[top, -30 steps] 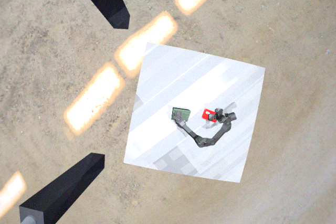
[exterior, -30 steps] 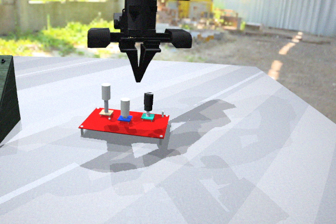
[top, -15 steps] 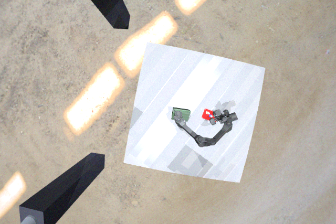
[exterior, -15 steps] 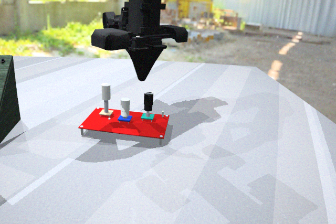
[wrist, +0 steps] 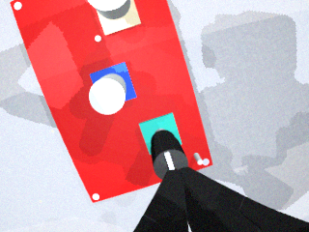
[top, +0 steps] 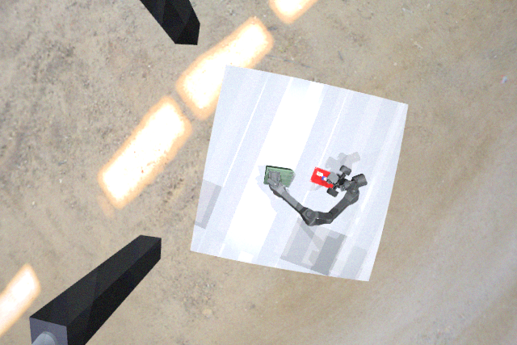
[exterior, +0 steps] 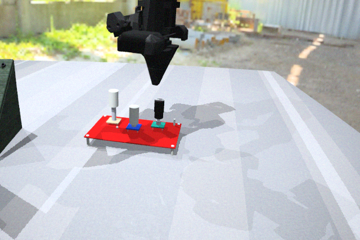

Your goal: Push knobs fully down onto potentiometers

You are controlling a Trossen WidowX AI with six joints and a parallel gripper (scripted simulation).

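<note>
Right now my gripper tip is 10 mm short of the black knob and 40 mm above it. Also, from my gripper tip: blue potentiometer 40 mm behind, 10 mm to the right, 60 mm below; then teal potentiometer 10 mm ahead, 50 mm below; then grey knob 40 mm behind, 10 mm to the right, 60 mm below.
</note>
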